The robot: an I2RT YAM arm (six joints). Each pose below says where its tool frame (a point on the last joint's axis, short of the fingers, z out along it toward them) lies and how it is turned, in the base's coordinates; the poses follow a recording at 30 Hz.
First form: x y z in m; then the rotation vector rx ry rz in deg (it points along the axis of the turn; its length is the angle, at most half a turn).
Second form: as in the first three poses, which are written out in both.
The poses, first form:
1: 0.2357 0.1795 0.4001 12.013 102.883 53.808
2: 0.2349 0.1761 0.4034 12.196 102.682 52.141
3: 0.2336 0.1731 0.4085 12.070 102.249 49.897
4: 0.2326 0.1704 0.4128 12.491 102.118 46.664
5: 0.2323 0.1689 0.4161 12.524 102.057 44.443
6: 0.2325 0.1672 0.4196 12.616 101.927 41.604
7: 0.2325 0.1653 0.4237 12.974 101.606 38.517
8: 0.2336 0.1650 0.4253 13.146 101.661 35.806
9: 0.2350 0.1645 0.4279 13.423 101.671 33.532
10: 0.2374 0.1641 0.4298 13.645 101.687 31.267
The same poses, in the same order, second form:
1: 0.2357 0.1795 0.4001 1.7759 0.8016 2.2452
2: 0.2349 0.1761 0.4034 1.7837 0.8186 2.2317
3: 0.2336 0.1731 0.4085 1.7906 0.8462 2.2141
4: 0.2326 0.1704 0.4128 1.8124 0.8770 2.1940
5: 0.2323 0.1689 0.4161 1.8287 0.9005 2.1844
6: 0.2325 0.1672 0.4196 1.8493 0.9304 2.1715
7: 0.2325 0.1653 0.4237 1.8680 0.9614 2.1514
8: 0.2336 0.1650 0.4253 1.8948 0.9878 2.1456
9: 0.2350 0.1645 0.4279 1.9174 1.0088 2.1396
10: 0.2374 0.1641 0.4298 1.9414 1.0300 2.1359
